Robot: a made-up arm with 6 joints.
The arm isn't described. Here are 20 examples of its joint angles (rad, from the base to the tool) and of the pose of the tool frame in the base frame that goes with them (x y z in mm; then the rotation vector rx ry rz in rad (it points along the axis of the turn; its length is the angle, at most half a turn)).
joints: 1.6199 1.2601 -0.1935 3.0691 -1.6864 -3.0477
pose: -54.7 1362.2 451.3 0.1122 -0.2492 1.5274
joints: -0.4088 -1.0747 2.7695 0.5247 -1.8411 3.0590
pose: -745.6 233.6 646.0 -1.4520 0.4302 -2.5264
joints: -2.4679 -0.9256 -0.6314 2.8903 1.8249 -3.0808
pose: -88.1 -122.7 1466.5 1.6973 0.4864 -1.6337
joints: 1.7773 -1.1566 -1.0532 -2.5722 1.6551 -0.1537
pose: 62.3 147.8 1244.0 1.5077 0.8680 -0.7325
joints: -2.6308 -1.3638 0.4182 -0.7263 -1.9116 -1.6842
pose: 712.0 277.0 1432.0 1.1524 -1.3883 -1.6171
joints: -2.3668 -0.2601 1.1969 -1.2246 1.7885 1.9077
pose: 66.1 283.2 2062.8 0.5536 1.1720 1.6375
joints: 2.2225 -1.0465 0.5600 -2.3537 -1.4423 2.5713
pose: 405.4 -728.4 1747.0 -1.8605 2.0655 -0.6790
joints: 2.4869 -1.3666 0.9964 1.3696 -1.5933 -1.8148
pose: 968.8 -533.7 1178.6 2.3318 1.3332 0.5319
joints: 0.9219 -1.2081 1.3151 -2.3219 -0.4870 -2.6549
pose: -815.7 -979.2 1203.9 0.4459 -2.2282 -1.3295
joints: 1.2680 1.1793 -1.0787 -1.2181 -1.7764 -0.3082
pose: 40.8 654.4 462.3 0.0617 -2.4138 1.2776
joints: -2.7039 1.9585 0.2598 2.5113 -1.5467 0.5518
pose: -1097.8 -403.1 -154.2 0.2213 2.8132 0.8934
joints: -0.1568 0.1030 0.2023 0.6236 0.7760 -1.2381
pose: 957.8 -81.0 1908.9 0.5035 -0.6004 0.5144
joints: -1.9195 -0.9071 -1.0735 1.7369 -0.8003 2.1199
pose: -252.5 -342.4 1370.5 0.5956 -2.6939 -1.1125
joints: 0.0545 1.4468 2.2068 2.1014 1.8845 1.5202
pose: 1157.3 202.8 1382.9 1.5006 1.7176 0.0200
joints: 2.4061 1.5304 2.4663 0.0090 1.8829 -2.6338
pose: -653.5 589.4 1509.8 -0.5949 -0.1164 -0.8033
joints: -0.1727 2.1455 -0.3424 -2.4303 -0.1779 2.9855
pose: 336.9 -38.8 -312.0 0.0603 2.2266 0.5964
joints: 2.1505 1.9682 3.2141 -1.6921 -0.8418 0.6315
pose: -544.9 602.5 1282.0 -1.0376 0.0523 -2.6314
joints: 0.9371 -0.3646 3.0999 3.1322 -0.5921 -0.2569
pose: -389.1 -531.0 847.5 1.1515 0.2361 -2.1188
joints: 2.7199 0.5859 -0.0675 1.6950 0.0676 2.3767
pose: -1248.8 547.7 1095.8 0.0198 2.2394 0.8969
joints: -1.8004 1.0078 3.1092 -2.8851 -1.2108 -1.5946
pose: 20.8 -88.3 1516.5 1.2185 0.8986 0.7763
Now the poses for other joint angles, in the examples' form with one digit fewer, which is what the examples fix.
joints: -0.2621 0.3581 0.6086 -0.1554 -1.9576 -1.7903
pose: 916 -221 1677 1.578 1.189 -1.555
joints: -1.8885 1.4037 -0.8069 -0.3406 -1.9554 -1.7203
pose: -154 -636 380 -0.623 -1.131 0.068
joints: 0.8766 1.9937 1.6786 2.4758 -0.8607 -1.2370
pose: 1107 1206 614 -1.129 -0.529 0.075
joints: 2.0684 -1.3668 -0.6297 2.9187 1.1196 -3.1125
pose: 2 -75 1467 -0.337 0.353 2.221
